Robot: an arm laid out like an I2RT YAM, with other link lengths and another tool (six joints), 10 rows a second.
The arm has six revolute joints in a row. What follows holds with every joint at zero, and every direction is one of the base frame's. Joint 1 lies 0.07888 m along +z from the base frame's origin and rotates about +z. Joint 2 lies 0.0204 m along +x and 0.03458 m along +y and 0.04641 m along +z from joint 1 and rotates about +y. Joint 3 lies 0.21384 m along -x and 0.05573 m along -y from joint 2 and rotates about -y. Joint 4 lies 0.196 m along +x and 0.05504 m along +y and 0.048 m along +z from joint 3 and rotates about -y. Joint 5 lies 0.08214 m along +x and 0.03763 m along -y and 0.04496 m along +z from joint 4 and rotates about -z. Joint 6 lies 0.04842 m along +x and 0.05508 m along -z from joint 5 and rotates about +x. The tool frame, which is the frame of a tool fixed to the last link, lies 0.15 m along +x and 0.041 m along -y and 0.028 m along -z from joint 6; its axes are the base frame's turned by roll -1.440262, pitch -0.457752 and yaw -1.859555 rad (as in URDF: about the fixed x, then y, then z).
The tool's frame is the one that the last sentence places.
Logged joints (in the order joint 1, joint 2, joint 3, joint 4, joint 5, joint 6), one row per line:
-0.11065, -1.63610, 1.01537, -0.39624, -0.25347, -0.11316
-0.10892, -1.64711, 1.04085, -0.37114, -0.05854, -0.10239
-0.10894, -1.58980, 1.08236, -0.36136, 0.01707, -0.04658
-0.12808, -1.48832, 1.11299, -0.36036, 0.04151, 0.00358
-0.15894, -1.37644, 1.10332, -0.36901, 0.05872, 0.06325
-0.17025, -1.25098, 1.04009, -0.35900, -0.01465, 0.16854
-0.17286, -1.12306, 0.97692, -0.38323, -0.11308, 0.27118
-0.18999, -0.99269, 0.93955, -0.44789, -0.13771, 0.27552
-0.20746, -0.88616, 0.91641, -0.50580, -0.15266, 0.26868
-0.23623, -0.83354, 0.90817, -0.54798, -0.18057, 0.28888
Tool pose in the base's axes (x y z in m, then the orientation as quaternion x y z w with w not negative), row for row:
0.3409, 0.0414, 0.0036, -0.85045, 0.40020, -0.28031, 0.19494
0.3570, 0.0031, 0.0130, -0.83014, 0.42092, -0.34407, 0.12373
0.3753, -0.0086, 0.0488, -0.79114, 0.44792, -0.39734, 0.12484
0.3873, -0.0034, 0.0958, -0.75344, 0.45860, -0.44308, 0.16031
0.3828, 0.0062, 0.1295, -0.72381, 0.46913, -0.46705, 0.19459
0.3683, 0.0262, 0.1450, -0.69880, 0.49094, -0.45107, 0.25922
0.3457, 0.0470, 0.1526, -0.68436, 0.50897, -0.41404, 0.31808
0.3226, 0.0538, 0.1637, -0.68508, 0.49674, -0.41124, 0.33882
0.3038, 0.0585, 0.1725, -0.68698, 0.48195, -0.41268, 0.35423
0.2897, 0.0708, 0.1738, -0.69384, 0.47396, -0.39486, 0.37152
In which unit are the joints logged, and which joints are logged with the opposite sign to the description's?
The joints are logged in radians. Opposite sign: joint 1, joint 2.
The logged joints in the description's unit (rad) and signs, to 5 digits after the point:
0.11065, 1.63610, 1.01537, -0.39624, -0.25347, -0.11316
0.10892, 1.64711, 1.04085, -0.37114, -0.05854, -0.10239
0.10894, 1.58980, 1.08236, -0.36136, 0.01707, -0.04658
0.12808, 1.48832, 1.11299, -0.36036, 0.04151, 0.00358
0.15894, 1.37644, 1.10332, -0.36901, 0.05872, 0.06325
0.17025, 1.25098, 1.04009, -0.35900, -0.01465, 0.16854
0.17286, 1.12306, 0.97692, -0.38323, -0.11308, 0.27118
0.18999, 0.99269, 0.93955, -0.44789, -0.13771, 0.27552
0.20746, 0.88616, 0.91641, -0.50580, -0.15266, 0.26868
0.23623, 0.83354, 0.90817, -0.54798, -0.18057, 0.28888

